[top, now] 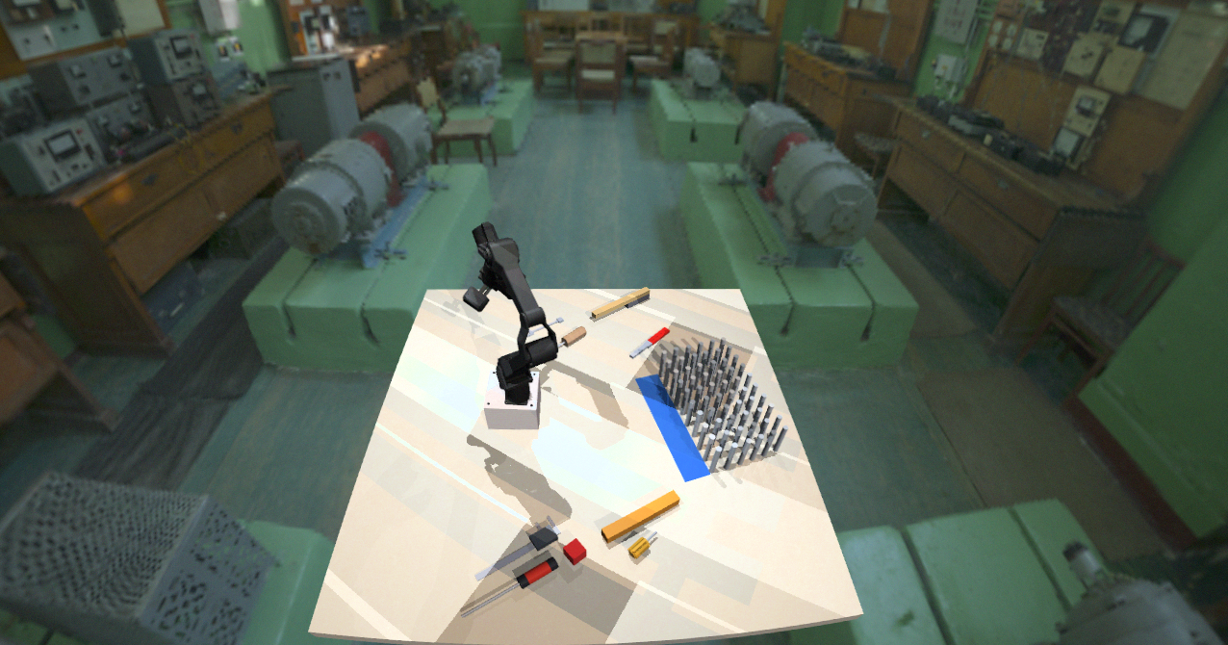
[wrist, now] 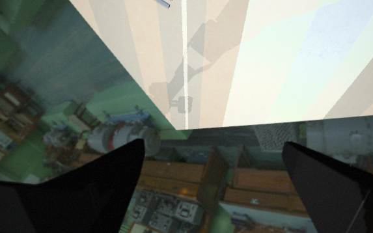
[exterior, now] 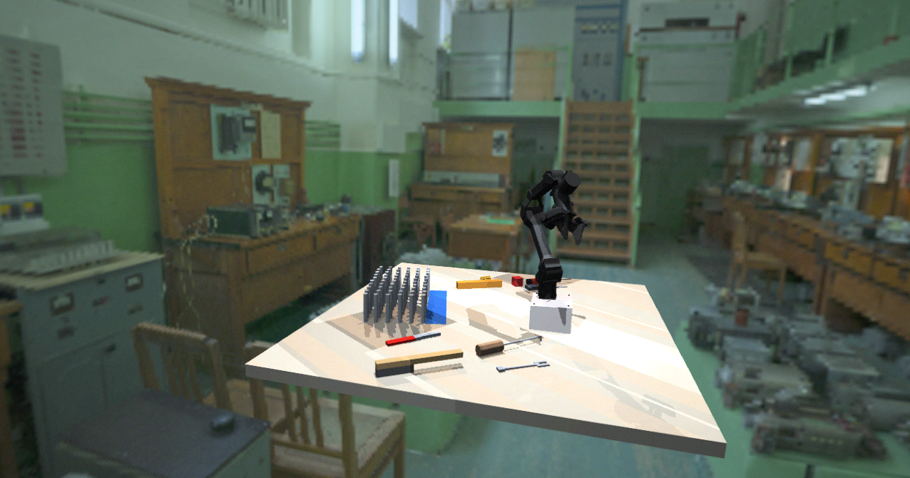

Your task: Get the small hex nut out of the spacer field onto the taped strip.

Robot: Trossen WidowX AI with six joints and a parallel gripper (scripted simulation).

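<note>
Now: gripper tip 120 mm short of the grey wrench, 240 mm to the right of it and 350 mm above it. Round my gripper tip: red block 250 mm ahead, 600 mm to the right, 330 mm below; then blue taped strip 530 mm ahead, 190 mm to the right, 350 mm below; then orange bar 420 mm ahead, 510 mm to the right, 340 mm below.
</note>
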